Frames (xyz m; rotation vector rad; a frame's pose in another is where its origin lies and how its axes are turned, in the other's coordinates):
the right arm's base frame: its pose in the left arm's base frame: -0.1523 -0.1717 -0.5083 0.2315 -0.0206 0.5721
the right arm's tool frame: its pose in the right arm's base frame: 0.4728 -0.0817 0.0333 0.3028 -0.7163 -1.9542
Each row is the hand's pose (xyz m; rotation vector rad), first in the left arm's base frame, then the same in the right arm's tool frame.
Working: the left arm's base frame: its pose in the right arm's tool frame: -0.0763 0.0234 0.5331 -0.5989 0.3581 1.4831

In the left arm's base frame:
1: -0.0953 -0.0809 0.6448 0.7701 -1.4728 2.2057
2: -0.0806 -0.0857 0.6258 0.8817 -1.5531 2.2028
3: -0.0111 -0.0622 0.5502 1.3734 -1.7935 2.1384
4: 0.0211 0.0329 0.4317 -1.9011 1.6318 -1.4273
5: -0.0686 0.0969 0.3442 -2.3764 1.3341 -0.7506
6: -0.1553 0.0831 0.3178 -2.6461 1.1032 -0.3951
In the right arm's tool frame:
1: -0.0907 0.3181 1.1199 -1.6701 -0.1736 -2.0774
2: -0.0822 0.3193 1.0969 -1.7822 -0.1730 -1.9760
3: -0.0901 0.3322 0.9926 -2.1638 -0.2319 -1.5454
4: -0.1656 0.2886 0.8641 -2.6749 -0.4596 -0.8495
5: -0.2237 0.1638 0.8350 2.9821 0.8582 0.2092
6: -0.2129 0.0780 0.8653 2.6868 1.0417 -0.0961

